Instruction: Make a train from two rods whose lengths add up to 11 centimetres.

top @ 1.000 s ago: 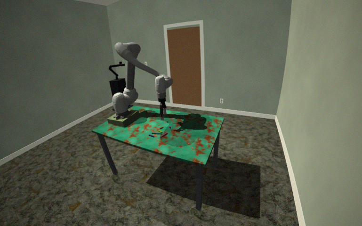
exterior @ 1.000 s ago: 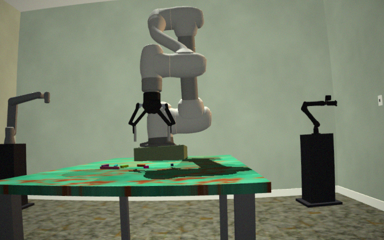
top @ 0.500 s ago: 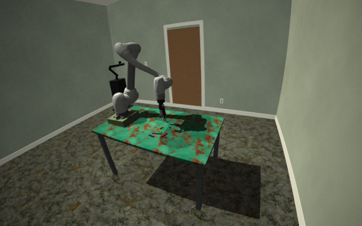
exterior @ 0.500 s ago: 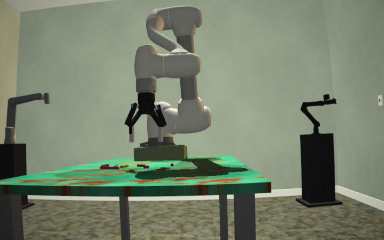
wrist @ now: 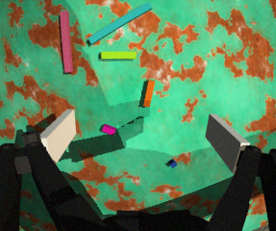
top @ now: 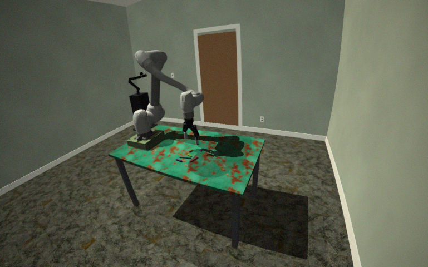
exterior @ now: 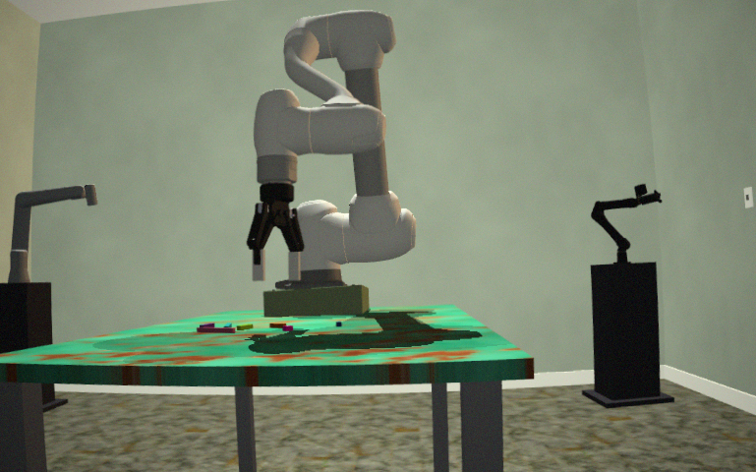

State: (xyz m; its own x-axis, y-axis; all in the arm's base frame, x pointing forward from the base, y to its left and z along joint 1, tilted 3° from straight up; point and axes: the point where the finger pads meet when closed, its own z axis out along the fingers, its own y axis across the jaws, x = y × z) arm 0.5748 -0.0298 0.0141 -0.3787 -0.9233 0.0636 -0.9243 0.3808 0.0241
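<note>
The turquoise rod lies 1 cm behind my hand, 12 cm to the right of it and 11 cm below it. Also, from my hand: lime rod (1 cm ahead, 7 cm to the right, 11 cm below); then orange rod (2 cm behind, 1 cm to the right, 11 cm below); then magenta rod (6 cm ahead, 3 cm to the left, 11 cm below).
</note>
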